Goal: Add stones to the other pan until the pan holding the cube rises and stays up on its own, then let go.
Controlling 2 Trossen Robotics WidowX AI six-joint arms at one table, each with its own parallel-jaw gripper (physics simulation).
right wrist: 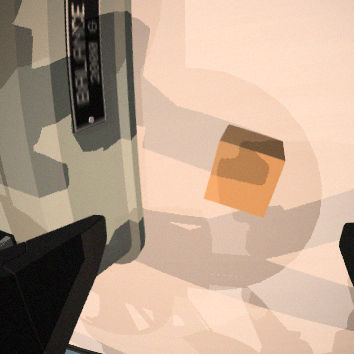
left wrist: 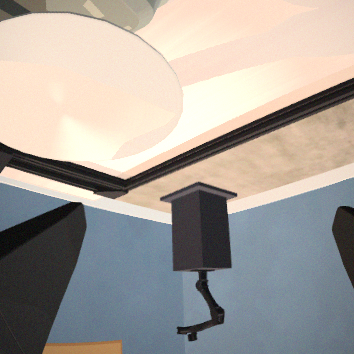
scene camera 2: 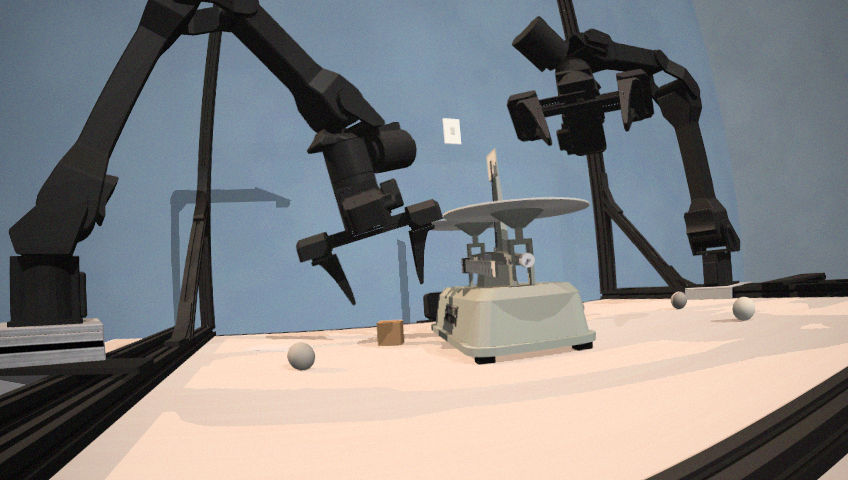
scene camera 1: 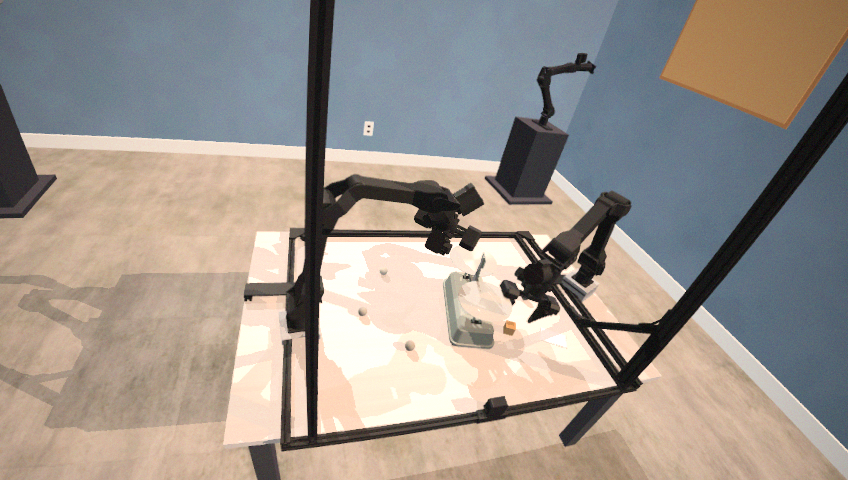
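Where they show: left gripper, fingertip midpoint: (left wrist: 215, 218) (scene camera 2: 588, 134) (scene camera 1: 450, 233); right gripper, fingertip midpoint: (right wrist: 230, 233) (scene camera 2: 388, 294) (scene camera 1: 515, 318); left arm's base, link origin: (scene camera 2: 718, 285) (scene camera 1: 299, 322); right arm's base, link origin: (scene camera 2: 48, 323) (scene camera 1: 582, 279).
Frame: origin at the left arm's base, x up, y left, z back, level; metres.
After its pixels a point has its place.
Observation:
An orange cube (scene camera 1: 509, 327) {y -0.148, x 0.009, z -0.592 m} (scene camera 2: 390, 333) {y -0.127, x -0.006, z -0.609 m} (right wrist: 241, 177) {y -0.139, x 0.008, z -0.603 m} lies on the table beside the grey-green balance (scene camera 1: 470, 336) {y -0.160, x 0.022, z -0.445 m} (scene camera 2: 517, 315) {y 0.073, x 0.020, z -0.562 m} (right wrist: 100, 170) {y -0.118, x 0.013, z -0.537 m}. The larger-looking pan (scene camera 2: 517, 208) {y 0.068, x 0.121, z -0.548 m} stands higher in scene camera 2; the other pan (scene camera 2: 467, 224) {y -0.118, x 0.131, z -0.490 m} is behind it, partly hidden. One pan (left wrist: 90, 75) {y 0.049, x 0.122, z -0.493 m} shows bare in the left wrist view. Grey stones (scene camera 1: 383, 271) {y 0.168, x -0.001, z -0.288 m} (scene camera 1: 362, 311) {y 0.007, x 0.002, z -0.177 m} (scene camera 1: 410, 345) {y -0.138, x 0.003, z -0.274 m} lie left of the balance; another stone (scene camera 2: 301, 356) {y -0.013, x -0.006, z -0.745 m} lies near the cube. My right gripper (scene camera 1: 522, 309) {y -0.144, x 0.044, z -0.601 m} (scene camera 2: 387, 292) {y -0.144, x 0.044, z -0.601 m} (right wrist: 230, 233) {y -0.144, x 0.044, z -0.601 m} is open above the cube. My left gripper (scene camera 1: 455, 245) {y 0.080, x 0.205, z -0.443 m} (scene camera 2: 587, 136) {y 0.080, x 0.205, z -0.443 m} (left wrist: 215, 218) {y 0.080, x 0.205, z -0.443 m} is open, high near the balance.
A black frame (scene camera 1: 380, 433) (left wrist: 240, 128) runs around the table (scene camera 1: 386, 410) {y -0.288, x -0.021, z -0.164 m} (scene camera 2: 416, 440) {y 0.206, x -0.021, z -0.730 m}, with tall posts (scene camera 1: 316, 178) {y -0.317, x 0.602, z 0.010 m} rising from it. A small black box (scene camera 1: 495, 406) {y -0.374, x 0.031, z -0.402 m} sits on its front rail. The balance's upright pointer (scene camera 2: 492, 169) {y -0.038, x 0.188, z -0.497 m} rises behind the pans. A dark pedestal (scene camera 1: 531, 157) (left wrist: 201, 230) stands beyond.

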